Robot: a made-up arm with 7 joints.
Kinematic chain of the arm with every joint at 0, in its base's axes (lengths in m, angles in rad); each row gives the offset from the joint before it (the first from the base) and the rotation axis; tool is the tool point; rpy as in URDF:
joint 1: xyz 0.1 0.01 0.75 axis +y
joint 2: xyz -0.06 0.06 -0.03 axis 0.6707 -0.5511 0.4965
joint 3: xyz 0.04 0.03 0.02 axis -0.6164 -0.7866 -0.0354
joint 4: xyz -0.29 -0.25 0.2 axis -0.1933 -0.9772 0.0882
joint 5: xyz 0 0.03 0 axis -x
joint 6: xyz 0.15 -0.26 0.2 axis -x
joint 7: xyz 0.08 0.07 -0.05 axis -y
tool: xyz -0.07 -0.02 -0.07 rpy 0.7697 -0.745 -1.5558
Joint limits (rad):
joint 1: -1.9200..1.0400
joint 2: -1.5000..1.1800
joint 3: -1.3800..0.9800
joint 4: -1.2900..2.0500
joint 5: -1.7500..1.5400
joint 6: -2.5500..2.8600
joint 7: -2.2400..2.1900
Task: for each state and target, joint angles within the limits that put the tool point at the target. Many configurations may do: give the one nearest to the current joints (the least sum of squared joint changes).
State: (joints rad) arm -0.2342 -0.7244 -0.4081 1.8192 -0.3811 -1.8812 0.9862
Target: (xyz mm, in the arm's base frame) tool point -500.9 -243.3 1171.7
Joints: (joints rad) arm -0.4351 -0.3345 -0.5050 1.8632 -0.4630 -1.9769 0.9723
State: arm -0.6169 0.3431 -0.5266 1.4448 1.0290 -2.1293 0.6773
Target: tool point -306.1 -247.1 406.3
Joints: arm -1.0430 0.7592 -0.3803 1.6745 1.2225 -1.9406 0.5304
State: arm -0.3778 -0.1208 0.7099 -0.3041 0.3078 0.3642 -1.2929
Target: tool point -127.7 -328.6 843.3
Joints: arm -0.5030 0.3254 0.4264 -0.8419 0.2323 0.4017 -1.2947
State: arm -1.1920 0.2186 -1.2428 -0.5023 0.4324 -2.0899 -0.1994
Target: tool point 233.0 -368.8 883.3
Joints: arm -1.1700 -0.0217 -1.1708 -0.6331 0.3459 -1.9810 -0.2120
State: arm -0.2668 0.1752 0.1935 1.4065 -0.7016 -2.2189 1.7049
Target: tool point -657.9 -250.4 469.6
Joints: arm -0.6859 0.2234 0.5862 1.5878 -0.4831 -2.1395 1.6469
